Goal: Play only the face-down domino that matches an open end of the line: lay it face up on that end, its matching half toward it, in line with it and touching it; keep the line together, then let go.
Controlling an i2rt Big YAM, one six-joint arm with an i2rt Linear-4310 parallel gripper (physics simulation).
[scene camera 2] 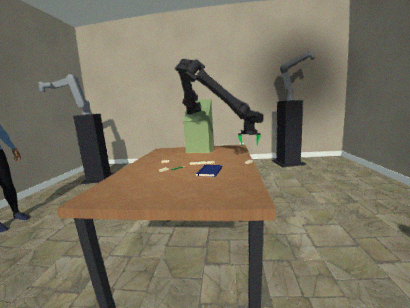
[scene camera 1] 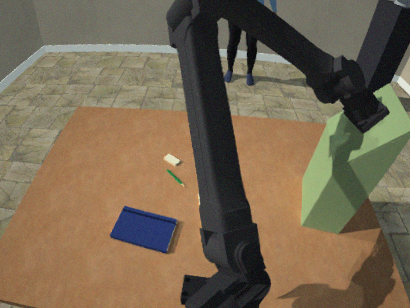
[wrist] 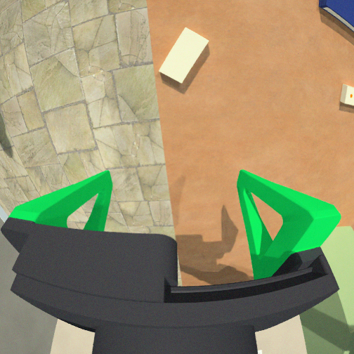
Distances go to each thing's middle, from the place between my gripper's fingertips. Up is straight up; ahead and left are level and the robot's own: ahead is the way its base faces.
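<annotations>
The blue book (scene camera 1: 152, 231) is 290 mm to the right of my hand, 180 mm ahead of it and 80 mm below it. And there's the cream domino (wrist: 188, 46), which is 90 mm below my hand, 80 mm ahead of it and 30 mm to the right of it.
</annotations>
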